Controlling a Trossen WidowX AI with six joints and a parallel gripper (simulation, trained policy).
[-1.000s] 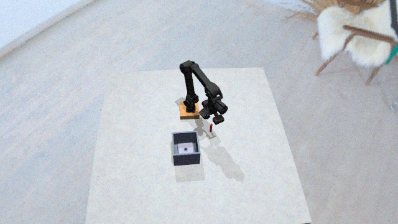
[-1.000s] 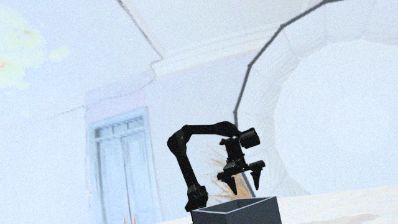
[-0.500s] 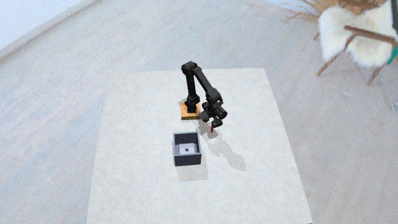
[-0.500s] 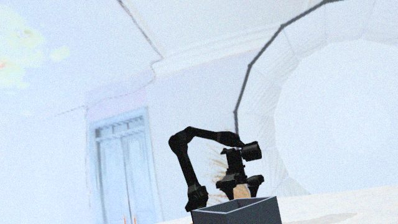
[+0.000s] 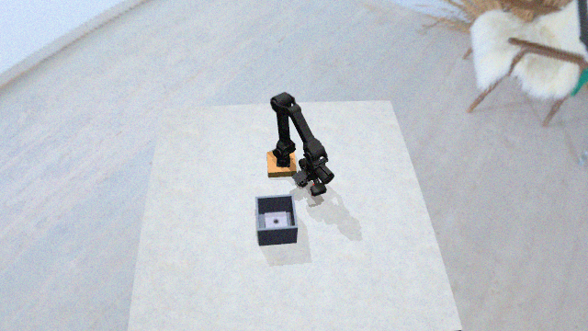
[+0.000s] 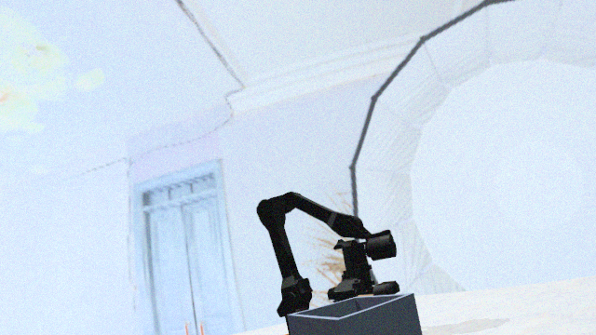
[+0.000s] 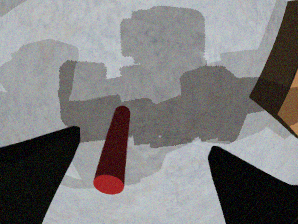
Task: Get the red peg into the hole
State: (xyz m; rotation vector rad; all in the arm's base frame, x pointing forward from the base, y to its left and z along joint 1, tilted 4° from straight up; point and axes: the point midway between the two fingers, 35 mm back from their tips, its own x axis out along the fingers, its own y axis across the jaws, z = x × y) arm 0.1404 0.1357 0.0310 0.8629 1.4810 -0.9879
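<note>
My gripper tip is 20 mm short of the red peg, 10 mm to the right of it and 10 mm above it.
</note>
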